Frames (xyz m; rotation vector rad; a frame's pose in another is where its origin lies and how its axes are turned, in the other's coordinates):
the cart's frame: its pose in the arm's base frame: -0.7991 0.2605 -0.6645 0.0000 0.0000 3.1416
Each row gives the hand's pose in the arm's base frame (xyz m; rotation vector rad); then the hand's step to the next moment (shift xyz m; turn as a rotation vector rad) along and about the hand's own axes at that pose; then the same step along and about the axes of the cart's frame.
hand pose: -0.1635 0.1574 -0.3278 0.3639 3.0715 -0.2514
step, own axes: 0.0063 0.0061 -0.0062 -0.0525 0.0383 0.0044
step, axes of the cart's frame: 0.0048 -0.0083 0.0048 -0.0601 -0.0240 -0.0073
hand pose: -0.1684 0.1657 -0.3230 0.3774 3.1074 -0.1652
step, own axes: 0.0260 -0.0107 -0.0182 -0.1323 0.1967 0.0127
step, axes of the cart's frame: 0.0277 0.0022 0.0187 -0.1754 -0.1570 -0.0304
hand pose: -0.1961 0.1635 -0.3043 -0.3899 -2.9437 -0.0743
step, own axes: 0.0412 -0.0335 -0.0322 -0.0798 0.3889 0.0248
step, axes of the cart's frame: 0.0428 0.0242 0.0380 -0.1740 -0.3566 -0.0280
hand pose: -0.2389 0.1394 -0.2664 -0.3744 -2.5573 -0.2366
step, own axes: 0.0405 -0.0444 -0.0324 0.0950 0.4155 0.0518
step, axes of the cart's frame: 0.0311 0.0411 0.0448 -0.0264 -0.4261 0.0456
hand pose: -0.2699 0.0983 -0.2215 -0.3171 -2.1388 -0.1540
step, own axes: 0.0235 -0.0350 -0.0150 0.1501 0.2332 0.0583
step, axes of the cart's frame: 0.0104 0.0331 0.0283 0.0597 -0.2620 0.0899
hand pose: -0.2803 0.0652 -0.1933 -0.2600 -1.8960 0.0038
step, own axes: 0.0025 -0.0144 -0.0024 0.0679 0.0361 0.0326
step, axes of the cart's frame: 0.0011 0.0139 0.0050 0.0452 -0.0516 0.0477
